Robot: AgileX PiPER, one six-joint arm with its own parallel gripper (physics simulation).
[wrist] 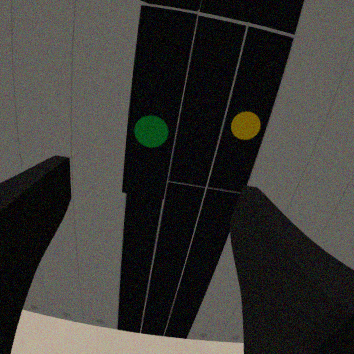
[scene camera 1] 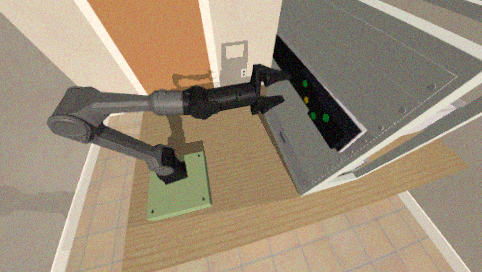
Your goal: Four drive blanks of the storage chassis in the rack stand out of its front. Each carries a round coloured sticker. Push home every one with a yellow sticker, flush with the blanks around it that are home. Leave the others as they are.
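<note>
The storage chassis shows as a black strip of drive blanks in the grey rack front. One yellow sticker [scene camera 1: 306, 100] [wrist: 245, 125] marks a blank; in the wrist view it is at upper right, in the column next to the grey edge. Green stickers [scene camera 1: 305, 83] [scene camera 1: 313, 115] [scene camera 1: 326, 118] are around it in the scene view. In the wrist view one green sticker [wrist: 151, 131] is at upper left, across a middle blank without a sticker. My gripper [scene camera 1: 286, 88] [wrist: 153, 191] is open and empty, its fingers spread wide before the rack front. How far each blank stands out is hard to tell.
The grey rack [scene camera 1: 370, 55] fills the right of the scene view. The arm stands on a green base plate [scene camera 1: 180, 200] on the wooden table top [scene camera 1: 240, 170]. A wall with an orange door [scene camera 1: 150, 40] is behind the arm.
</note>
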